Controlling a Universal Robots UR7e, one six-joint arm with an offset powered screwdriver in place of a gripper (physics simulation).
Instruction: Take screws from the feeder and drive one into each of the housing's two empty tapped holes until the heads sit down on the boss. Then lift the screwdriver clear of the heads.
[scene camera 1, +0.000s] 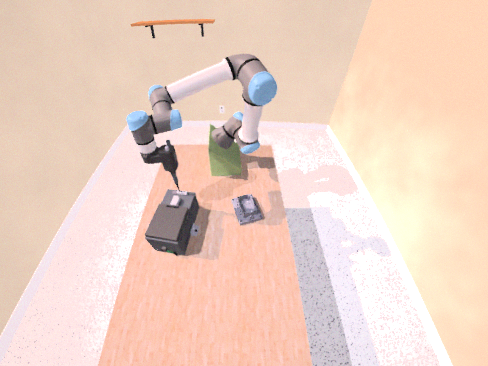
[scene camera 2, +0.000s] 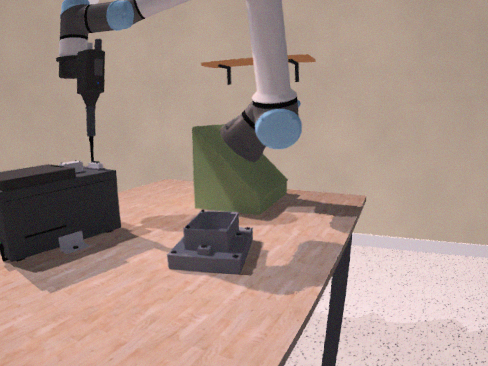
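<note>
The black screw feeder (scene camera 1: 171, 224) (scene camera 2: 60, 206) stands at the left of the table. My screwdriver (scene camera 1: 178, 188) (scene camera 2: 92, 159) points down, with its bit tip at the small light pick-up block (scene camera 2: 95, 165) on the feeder's far end. Whether the tip touches a screw is too small to see, and no screw can be made out on the bit. The dark grey housing (scene camera 1: 242, 216) (scene camera 2: 205, 264) lies flat on the table, right of the feeder and apart from it. A small boss (scene camera 2: 204, 249) and dark holes show on it in scene camera 2; which holes are empty I cannot tell.
A green wedge-shaped block (scene camera 1: 225, 162) (scene camera 2: 220, 180) stands behind the housing, by the arm's base. A small light bracket (scene camera 1: 195, 230) (scene camera 2: 72, 242) is at the feeder's right side. An orange shelf (scene camera 1: 172, 22) (scene camera 2: 235, 62) hangs on the back wall. The wooden table (scene camera 1: 210, 310) (scene camera 2: 125, 320) lies beneath them.
</note>
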